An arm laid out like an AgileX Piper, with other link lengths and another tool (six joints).
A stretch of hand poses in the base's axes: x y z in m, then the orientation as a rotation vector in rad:
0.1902 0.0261 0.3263 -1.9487 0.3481 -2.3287
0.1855 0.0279 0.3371 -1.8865 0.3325 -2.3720
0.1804 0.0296 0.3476 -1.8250 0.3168 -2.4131
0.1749 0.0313 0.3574 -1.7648 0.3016 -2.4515
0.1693 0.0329 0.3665 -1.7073 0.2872 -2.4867
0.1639 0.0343 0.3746 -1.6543 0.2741 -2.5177
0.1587 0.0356 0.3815 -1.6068 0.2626 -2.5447
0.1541 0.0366 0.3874 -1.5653 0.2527 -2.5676
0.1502 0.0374 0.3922 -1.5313 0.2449 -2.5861
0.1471 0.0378 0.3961 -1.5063 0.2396 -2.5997
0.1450 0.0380 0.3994 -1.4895 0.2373 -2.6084
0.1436 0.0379 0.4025 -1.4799 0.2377 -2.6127
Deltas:
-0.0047 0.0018 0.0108 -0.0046 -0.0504 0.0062
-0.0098 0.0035 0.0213 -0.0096 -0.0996 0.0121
-0.0153 0.0052 0.0311 -0.0145 -0.1473 0.0176
-0.0209 0.0068 0.0402 -0.0193 -0.1924 0.0226
-0.0263 0.0082 0.0483 -0.0237 -0.2335 0.0270
-0.0315 0.0095 0.0552 -0.0278 -0.2701 0.0305
-0.0361 0.0105 0.0611 -0.0314 -0.3019 0.0334
-0.0400 0.0113 0.0659 -0.0344 -0.3278 0.0353
-0.0431 0.0117 0.0698 -0.0366 -0.3468 0.0363
-0.0452 0.0119 0.0731 -0.0374 -0.3595 0.0365
-0.0466 0.0118 0.0762 -0.0366 -0.3664 0.0362

